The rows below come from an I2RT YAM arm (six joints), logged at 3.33 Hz.
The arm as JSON. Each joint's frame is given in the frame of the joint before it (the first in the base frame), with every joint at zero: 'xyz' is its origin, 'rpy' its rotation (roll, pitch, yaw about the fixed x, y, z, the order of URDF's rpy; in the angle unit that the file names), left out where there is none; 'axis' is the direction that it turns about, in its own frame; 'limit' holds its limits. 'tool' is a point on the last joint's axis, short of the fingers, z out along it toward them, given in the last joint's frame.
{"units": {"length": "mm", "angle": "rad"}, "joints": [
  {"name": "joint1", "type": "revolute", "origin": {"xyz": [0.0, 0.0, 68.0]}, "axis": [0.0, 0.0, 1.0], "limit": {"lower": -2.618, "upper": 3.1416}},
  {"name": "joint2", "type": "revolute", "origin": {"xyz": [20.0, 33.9, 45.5]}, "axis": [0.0, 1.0, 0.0], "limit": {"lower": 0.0, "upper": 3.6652}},
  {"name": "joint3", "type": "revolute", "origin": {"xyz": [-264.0, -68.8, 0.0]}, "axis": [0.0, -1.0, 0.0], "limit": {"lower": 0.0, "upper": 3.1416}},
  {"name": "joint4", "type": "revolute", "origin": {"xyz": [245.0, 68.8, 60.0]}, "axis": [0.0, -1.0, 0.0], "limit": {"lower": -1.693, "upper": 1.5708}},
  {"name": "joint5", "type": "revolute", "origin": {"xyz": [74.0, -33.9, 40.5]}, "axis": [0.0, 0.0, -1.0], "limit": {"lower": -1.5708, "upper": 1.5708}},
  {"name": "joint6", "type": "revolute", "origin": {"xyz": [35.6, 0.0, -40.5]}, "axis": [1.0, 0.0, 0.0], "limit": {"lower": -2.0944, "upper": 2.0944}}
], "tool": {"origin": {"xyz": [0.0, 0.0, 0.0], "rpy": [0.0, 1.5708, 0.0]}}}
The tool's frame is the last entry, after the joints.
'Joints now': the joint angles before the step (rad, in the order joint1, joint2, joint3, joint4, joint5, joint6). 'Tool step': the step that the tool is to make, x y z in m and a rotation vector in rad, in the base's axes. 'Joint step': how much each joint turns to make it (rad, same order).
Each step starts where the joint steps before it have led.
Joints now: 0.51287 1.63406 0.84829 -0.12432 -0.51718 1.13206
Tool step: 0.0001 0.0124 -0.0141 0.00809 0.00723 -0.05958
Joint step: 0.03846 0.04909 -0.02239 0.11361 0.05357 0.09390
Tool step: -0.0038 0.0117 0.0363 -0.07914 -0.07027 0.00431
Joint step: 0.04728 -0.07024 0.09567 -0.16515 0.10758 -0.03806
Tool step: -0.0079 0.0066 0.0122 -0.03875 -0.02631 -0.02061
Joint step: 0.03813 -0.03263 0.02107 -0.04995 0.07374 0.01511
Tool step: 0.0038 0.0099 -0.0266 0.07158 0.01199 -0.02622
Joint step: 0.01499 0.07490 -0.05754 0.18809 -0.02017 0.07705
